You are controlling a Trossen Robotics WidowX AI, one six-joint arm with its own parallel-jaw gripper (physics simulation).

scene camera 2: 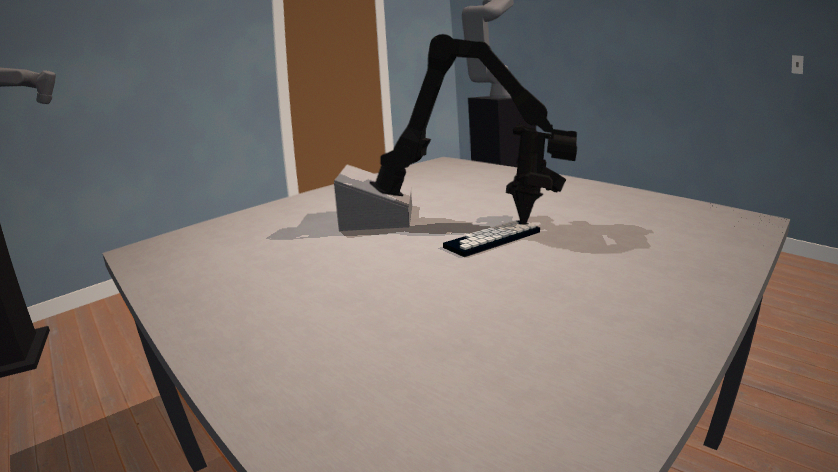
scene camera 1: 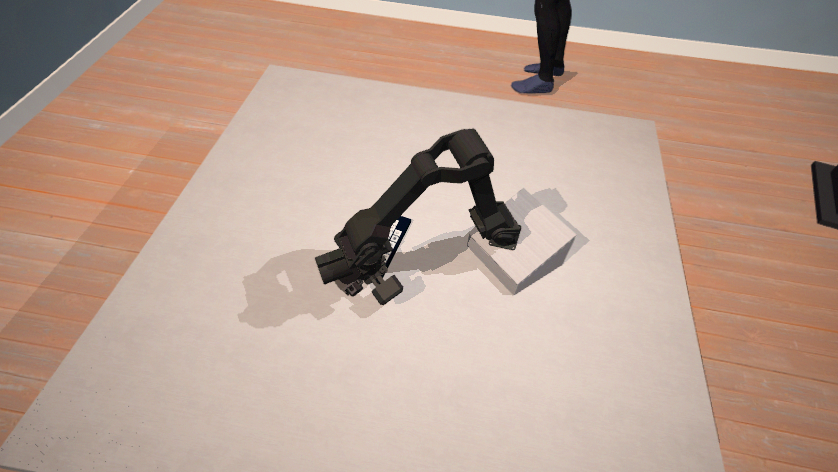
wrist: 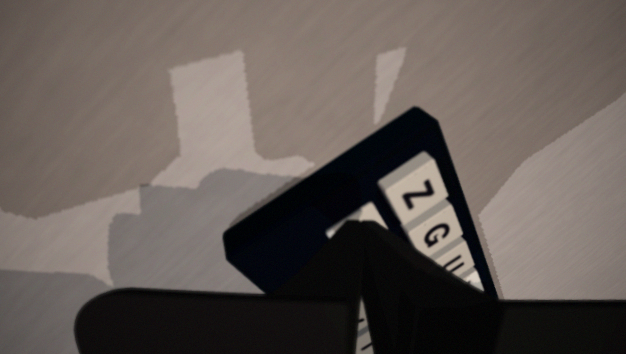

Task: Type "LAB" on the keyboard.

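Pixels of known places: gripper, between the fingertips: [scene camera 2: 523, 224] [wrist: 359, 234]; arm's base, origin of its link: [scene camera 2: 386, 189] [scene camera 1: 505, 235].
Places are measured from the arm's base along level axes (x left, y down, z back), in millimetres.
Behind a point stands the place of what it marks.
The dark blue keyboard [scene camera 1: 403, 222] @[x 18, y 64, z -257 mm] [scene camera 2: 454, 247] @[x 2, y 64, z -280 mm] [wrist: 400, 137] @[x 212, y 66, z -290 mm] with white keys lies on the table. My gripper [scene camera 2: 523, 223] @[x 192, y 61, z -267 mm] [wrist: 359, 234] @[x 192, y 61, z -267 mm] is shut and empty, pointing down at the far end of the keyboard. Its tips are at the L key [wrist: 372, 213] @[x 196, y 62, z -274 mm], of which a corner shows in the wrist view; its letter is hidden behind the fingers. The tips seem to touch this key, but I cannot tell if it is pressed down. The Z key [wrist: 419, 193] @[x 197, y 59, z -288 mm] and the G key [wrist: 436, 235] @[x 176, y 58, z -288 mm] are to the right of the tips. I cannot make out the A and B keys.
The grey wedge base [scene camera 1: 536, 249] @[x 18, y -11, z 79 mm] [scene camera 2: 372, 206] @[x -58, y 21, z -43 mm] carries my arm on the table [scene camera 1: 410, 381] @[x 393, y 75, z -69 mm] [scene camera 2: 410, 328] @[x -216, y 75, z -492 mm]. A person's legs [scene camera 1: 552, 41] stand beyond the table in scene camera 1. A dark pedestal [scene camera 2: 491, 130] stands behind the table.
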